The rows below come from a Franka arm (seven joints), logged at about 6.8 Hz.
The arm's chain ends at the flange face. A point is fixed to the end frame.
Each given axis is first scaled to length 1.
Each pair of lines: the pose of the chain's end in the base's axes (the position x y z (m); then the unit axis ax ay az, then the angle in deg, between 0 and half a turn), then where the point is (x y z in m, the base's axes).
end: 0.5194 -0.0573 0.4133 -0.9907 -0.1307 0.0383 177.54
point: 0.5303 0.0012 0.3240
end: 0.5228 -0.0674 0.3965 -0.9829 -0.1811 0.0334 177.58
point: 0.5287 -0.0076 0.3076
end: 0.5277 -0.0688 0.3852 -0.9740 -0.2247 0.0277 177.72
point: 0.5294 -0.0084 0.2965
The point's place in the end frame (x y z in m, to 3 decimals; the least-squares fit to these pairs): 0.032 -0.049 0.090
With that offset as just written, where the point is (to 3 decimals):
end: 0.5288 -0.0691 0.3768 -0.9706 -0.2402 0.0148 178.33
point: 0.531 -0.009 0.288
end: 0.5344 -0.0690 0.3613 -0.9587 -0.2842 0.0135 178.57
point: 0.532 -0.009 0.272
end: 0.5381 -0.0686 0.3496 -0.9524 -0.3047 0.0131 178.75
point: 0.533 -0.009 0.260
